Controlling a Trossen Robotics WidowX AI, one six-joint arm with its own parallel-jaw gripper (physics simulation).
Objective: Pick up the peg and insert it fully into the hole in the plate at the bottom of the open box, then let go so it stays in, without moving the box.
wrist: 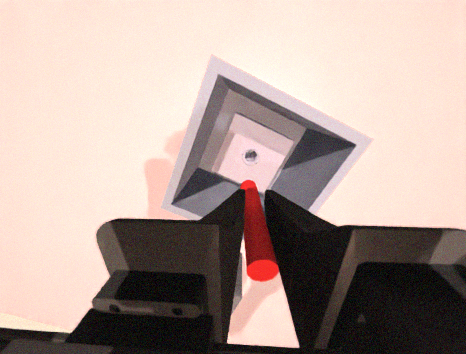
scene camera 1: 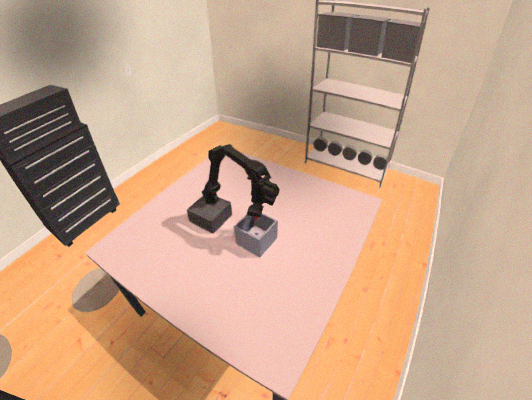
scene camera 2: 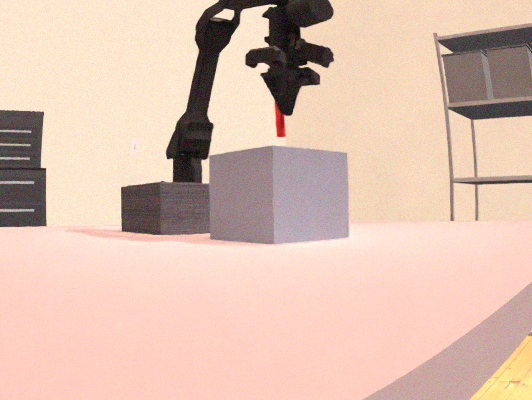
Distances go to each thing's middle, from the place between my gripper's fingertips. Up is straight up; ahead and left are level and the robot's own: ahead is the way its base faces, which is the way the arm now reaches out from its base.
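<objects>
The pale plate (wrist: 270,147) is 170 mm below my hand, 10 mm behind it and 10 mm to the right of it, and the red peg (wrist: 261,264) is 10 mm behind my hand as well. As for the grey-blue box (scene camera 2: 273,195), my hand is 130 mm above it, 10 mm past it and 10 mm to the left of it.
</objects>
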